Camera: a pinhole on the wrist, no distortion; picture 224 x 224 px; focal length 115.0 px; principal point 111.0 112.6 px. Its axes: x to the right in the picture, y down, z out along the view. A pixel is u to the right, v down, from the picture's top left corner.
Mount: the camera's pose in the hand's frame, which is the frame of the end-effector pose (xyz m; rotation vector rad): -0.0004 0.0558 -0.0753 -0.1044 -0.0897 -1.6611
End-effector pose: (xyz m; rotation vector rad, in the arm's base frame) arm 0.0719 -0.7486 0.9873 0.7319 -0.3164 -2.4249
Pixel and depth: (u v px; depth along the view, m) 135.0 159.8 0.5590
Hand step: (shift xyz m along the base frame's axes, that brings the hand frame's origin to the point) -0.4395 -0.0955 0.3029
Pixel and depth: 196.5 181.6 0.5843
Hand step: -0.6872 0.1125 0.1947
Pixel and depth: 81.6 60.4 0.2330
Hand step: 0.0519 -0.0569 0.2213
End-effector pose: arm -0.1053 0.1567 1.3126 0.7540 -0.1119 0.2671
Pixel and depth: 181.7 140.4 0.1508
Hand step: 0.0339 -0.0676 0.0540
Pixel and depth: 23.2 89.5 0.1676
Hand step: -0.0767 0.0874 0.1868
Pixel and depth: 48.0 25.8 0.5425
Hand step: -0.4865 -0.0534 0.5370
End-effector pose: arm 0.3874 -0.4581 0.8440 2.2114 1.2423 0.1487
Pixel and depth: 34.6 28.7 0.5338
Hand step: 0.3355 -0.6601 0.0019
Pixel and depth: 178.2 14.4 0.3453
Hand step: -0.1185 -0.3488 -0.2241
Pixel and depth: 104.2 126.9 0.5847
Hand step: 0.3461 -0.2121 -0.3413
